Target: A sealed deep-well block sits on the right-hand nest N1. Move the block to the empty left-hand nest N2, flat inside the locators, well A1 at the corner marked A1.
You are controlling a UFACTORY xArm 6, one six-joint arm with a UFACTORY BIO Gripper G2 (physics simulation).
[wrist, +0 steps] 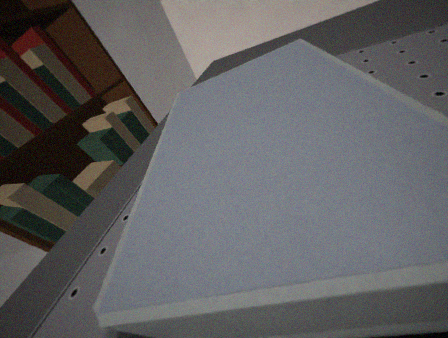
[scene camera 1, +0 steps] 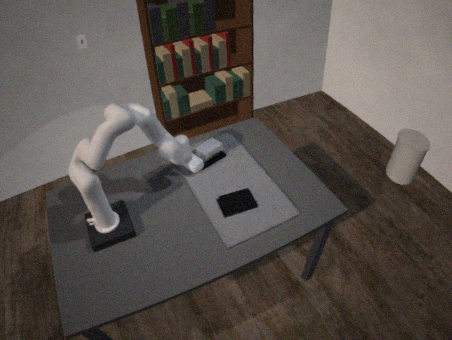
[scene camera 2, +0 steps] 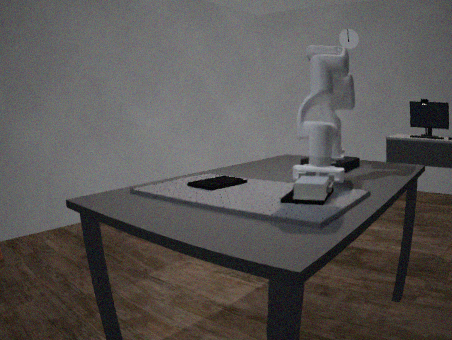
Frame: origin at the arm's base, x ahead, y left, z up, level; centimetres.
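Seen in the pictures: hand at its tool point: (wrist: 264, 174) (scene camera 1: 207, 150); arm's base at its link origin: (scene camera 1: 107, 222).
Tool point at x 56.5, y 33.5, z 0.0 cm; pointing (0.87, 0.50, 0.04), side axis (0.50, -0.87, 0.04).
Observation:
Pixels of each thing's middle, then the offset from my tool point to it. Level surfaces: height alone.
- sealed block at the middle of its body: (wrist: 258, 152) (scene camera 2: 312, 187) (scene camera 1: 208, 149) dz +0.4, dx +0.9, dy +0.5 cm
- left-hand nest N2 at the middle of its body: (scene camera 2: 308, 194) (scene camera 1: 207, 156) dz -2.3, dx -0.7, dy -2.0 cm
- black right-hand nest N1 at the middle of its body: (scene camera 2: 217, 182) (scene camera 1: 236, 202) dz -2.3, dx +4.5, dy -37.3 cm
- light perforated board at its surface level: dz -3.0 cm
- grey table at its surface level: dz -4.3 cm
The sealed block (scene camera 1: 209, 146) (scene camera 2: 310, 190) (wrist: 280, 175), pale with a blue-grey top, is at the left-hand nest N2 (scene camera 1: 216, 159) (scene camera 2: 288, 198). Dark strips of the nest show beside the block in both scene views. In the wrist view the block fills much of the picture, and its near side face shows. Whether it lies fully flat inside the locators cannot be told. My gripper (scene camera 1: 197, 161) (scene camera 2: 318, 175) is shut on the block from the robot's side; its fingertips are mostly hidden. The black right-hand nest N1 (scene camera 1: 237, 202) (scene camera 2: 217, 182) is empty. The A1 mark and well A1 cannot be made out.
Both nests are on a light perforated board (scene camera 1: 257, 182) (scene camera 2: 255, 198) on the grey table (scene camera 1: 165, 260) (scene camera 2: 240, 245). The arm's black base plate (scene camera 1: 112, 240) is at the table's left in scene camera 1. A bookshelf (scene camera 1: 252, 50) stands behind the table.

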